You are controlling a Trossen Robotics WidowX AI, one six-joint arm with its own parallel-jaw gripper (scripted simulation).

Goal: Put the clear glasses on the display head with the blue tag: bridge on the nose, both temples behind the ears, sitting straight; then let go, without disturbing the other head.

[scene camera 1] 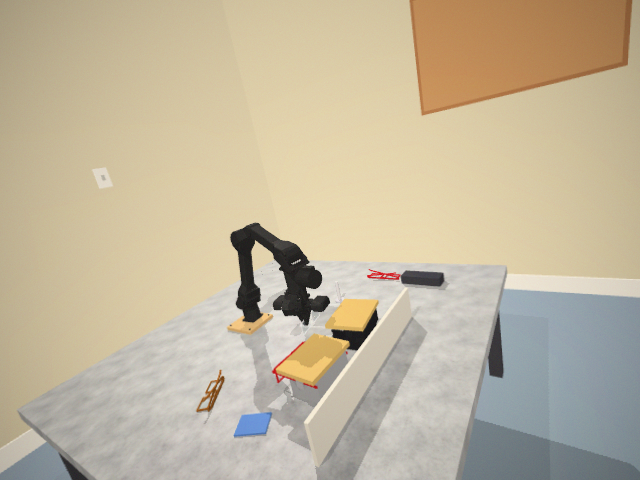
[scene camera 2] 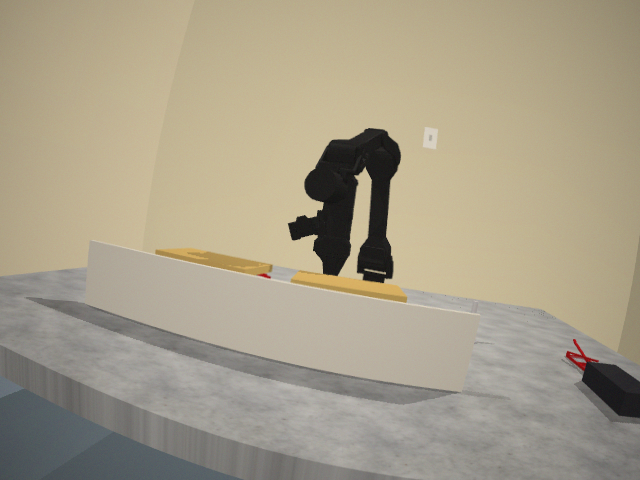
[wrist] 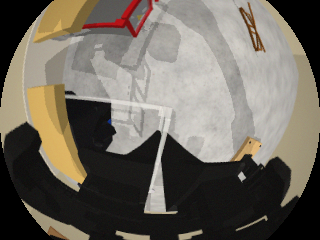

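Observation:
Scene camera 1: the gripper is visible. Wrist view: the gripper is visible here also. A long white board appears in the pictures as well as the gripper.

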